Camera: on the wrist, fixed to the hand. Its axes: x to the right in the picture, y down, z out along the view.
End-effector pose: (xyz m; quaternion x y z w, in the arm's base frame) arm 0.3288 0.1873 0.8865 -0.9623 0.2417 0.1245 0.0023
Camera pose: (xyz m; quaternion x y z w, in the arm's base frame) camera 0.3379 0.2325 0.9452 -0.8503 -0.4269 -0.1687 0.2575
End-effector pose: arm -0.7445 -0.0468 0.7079 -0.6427 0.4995 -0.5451 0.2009
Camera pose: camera -0.7752 0.0100 0.7453 0.6118 0.1561 0.7574 0.1664
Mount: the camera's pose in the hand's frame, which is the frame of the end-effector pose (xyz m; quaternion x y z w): -0.0274 -0.0409 -0.0561 0.2335 0.2050 -0.6488 0.6946
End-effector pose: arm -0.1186 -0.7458 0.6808 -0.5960 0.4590 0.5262 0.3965
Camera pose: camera -0.0651 -0.7850 0.7149 -0.7271 0.1363 -0.1211 0.6619
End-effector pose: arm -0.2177 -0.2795 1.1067 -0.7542 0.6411 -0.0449 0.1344
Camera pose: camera -0.1969 -0.2550 1.1741 -0.8993 -0.0270 -0.4227 0.1089
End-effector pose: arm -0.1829 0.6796 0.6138 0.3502 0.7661 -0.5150 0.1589
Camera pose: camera -0.1857 0.7107 0.6816 0.1111 -0.6717 0.5679 0.4626
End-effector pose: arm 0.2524 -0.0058 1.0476 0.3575 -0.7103 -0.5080 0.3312
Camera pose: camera 0.3206 -0.0192 1.0203 -0.8906 0.3121 0.3286 0.0374
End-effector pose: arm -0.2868 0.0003 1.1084 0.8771 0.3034 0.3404 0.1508
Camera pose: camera -0.3590 0.0177 1.1158 0.3778 0.8902 0.2476 0.0586
